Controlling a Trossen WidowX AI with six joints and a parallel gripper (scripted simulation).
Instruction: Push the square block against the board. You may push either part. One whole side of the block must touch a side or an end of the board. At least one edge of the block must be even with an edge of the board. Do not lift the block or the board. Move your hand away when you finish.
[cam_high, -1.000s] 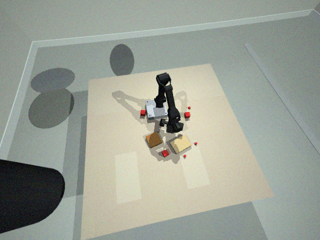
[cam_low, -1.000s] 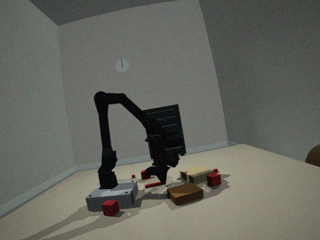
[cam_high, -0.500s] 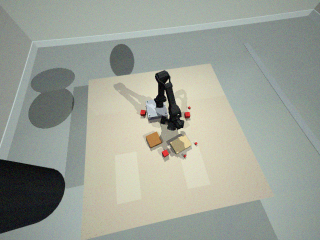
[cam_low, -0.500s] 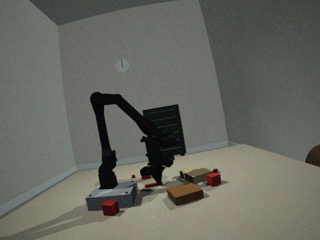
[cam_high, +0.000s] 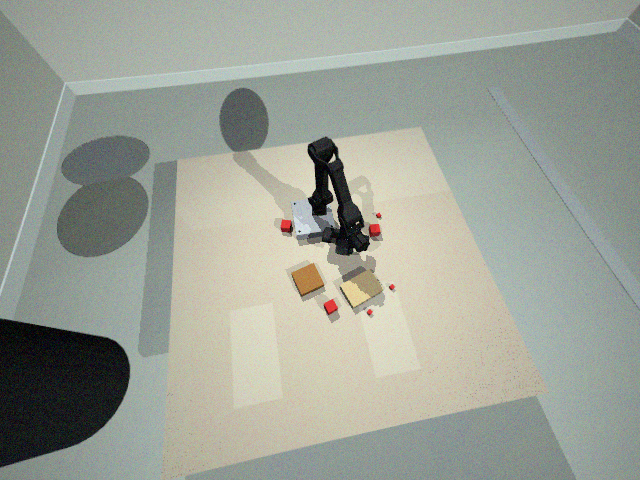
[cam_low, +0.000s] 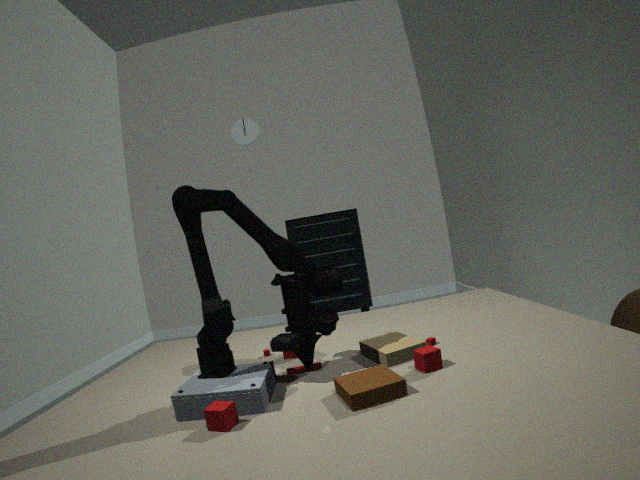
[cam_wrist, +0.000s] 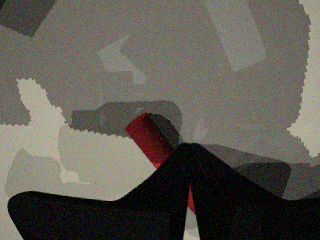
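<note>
My gripper tip is 2 cm past the red stick and 1 cm to the right of it. From my gripper tip the other things lie so: orange-brown square block: 16 cm to the right, 15 cm ahead, 1 cm above; then pale yellow board: 19 cm ahead, 6 cm to the left, 1 cm above.
</note>
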